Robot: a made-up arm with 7 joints. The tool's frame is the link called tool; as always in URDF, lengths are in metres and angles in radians.
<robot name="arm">
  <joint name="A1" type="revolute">
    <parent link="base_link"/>
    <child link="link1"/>
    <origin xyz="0 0 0" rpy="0 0 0"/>
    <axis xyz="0 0.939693 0.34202"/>
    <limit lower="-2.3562" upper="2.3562"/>
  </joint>
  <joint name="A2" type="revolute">
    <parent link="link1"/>
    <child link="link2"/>
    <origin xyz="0 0 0" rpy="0 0 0"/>
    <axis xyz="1 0 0"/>
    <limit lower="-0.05" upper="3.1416"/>
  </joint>
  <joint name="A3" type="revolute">
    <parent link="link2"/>
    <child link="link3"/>
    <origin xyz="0 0 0" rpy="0 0 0"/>
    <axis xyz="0 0 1"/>
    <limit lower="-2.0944" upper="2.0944"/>
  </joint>
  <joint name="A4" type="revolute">
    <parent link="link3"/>
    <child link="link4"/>
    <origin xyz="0.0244 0 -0.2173" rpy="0 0 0"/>
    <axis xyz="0 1 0"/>
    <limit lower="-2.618" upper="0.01"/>
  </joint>
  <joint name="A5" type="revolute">
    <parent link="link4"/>
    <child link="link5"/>
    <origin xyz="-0.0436 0 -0.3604" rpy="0 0 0"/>
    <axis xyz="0 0 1"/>
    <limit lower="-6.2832" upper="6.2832"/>
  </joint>
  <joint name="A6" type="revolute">
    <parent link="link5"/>
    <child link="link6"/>
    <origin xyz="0 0 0" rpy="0 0 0"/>
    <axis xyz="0 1 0"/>
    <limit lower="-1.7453" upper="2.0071"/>
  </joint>
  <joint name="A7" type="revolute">
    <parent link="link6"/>
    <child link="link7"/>
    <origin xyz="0 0 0" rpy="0 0 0"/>
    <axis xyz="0 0 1"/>
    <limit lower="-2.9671" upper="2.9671"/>
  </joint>
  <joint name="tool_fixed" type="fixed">
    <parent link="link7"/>
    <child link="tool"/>
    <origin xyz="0 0 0" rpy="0 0 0"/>
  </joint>
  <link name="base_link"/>
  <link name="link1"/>
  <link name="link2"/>
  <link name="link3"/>
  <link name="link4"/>
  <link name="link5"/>
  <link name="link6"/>
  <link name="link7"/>
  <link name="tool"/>
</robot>
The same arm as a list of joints. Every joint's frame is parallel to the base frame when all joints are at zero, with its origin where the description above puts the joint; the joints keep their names.
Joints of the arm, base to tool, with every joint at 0 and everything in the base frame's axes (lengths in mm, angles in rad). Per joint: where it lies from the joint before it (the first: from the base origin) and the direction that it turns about. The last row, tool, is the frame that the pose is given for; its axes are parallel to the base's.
A1: origin 0 0 0 axis 0 0.9397 0.342
A2: origin 0 0 0 axis 1 0 0
A3: origin 0 0 0 axis 0 0 1
A4: origin 24.4 0 -217.3 axis 0 1 0
A5: origin -43.6 0 -360.4 axis 0 0 1
A6: origin 0 0 0 axis 0 1 0
A7: origin 0 0 0 axis 0 0 1
tool: origin 0 0 0
Joint limits (rad, base to tool): -2.3562..2.3562 -0.05..3.1416 -2.0944..2.0944 -2.618..0.01 -6.2832..6.2832 -1.7453..2.0071 -2.9671..2.9671

